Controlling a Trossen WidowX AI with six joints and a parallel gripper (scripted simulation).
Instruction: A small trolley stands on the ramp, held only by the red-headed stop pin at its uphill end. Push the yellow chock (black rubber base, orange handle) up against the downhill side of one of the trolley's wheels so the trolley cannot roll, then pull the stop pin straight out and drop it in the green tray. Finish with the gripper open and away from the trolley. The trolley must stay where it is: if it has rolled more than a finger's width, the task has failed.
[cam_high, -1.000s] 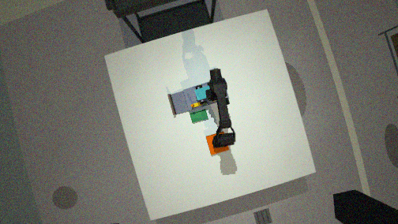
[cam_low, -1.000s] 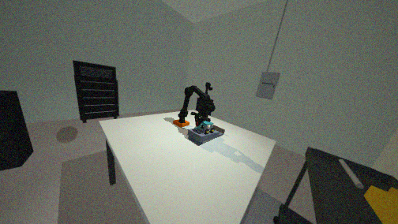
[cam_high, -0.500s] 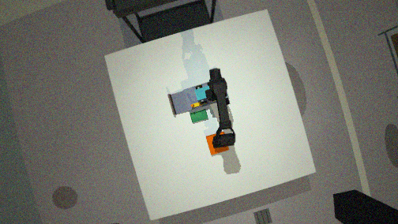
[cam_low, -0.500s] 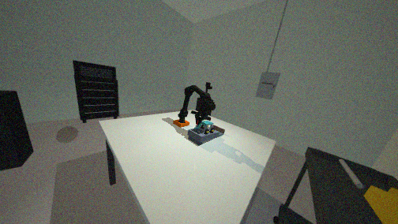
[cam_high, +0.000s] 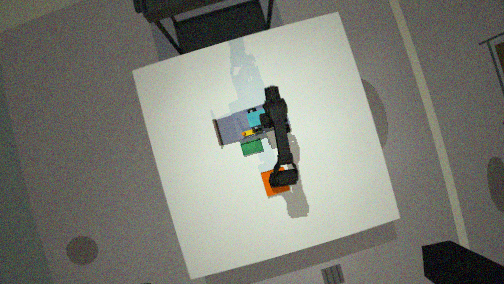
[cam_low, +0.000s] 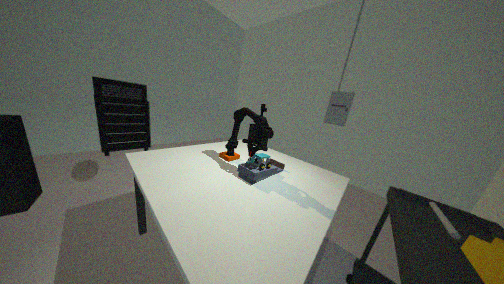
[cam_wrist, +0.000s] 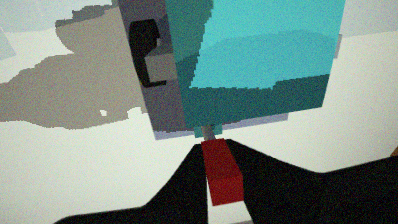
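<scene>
Right now my gripper tip is 170 mm to the right of the green tray, 160 mm above it and 130 mm past it. From my gripper tip the other things lie so: red-headed stop pin (right at my gripper tip); then grey ramp (110 mm below, 100 mm to the left, 10 mm ahead); then teal trolley (90 mm to the left, 40 mm below, 10 mm ahead).
</scene>
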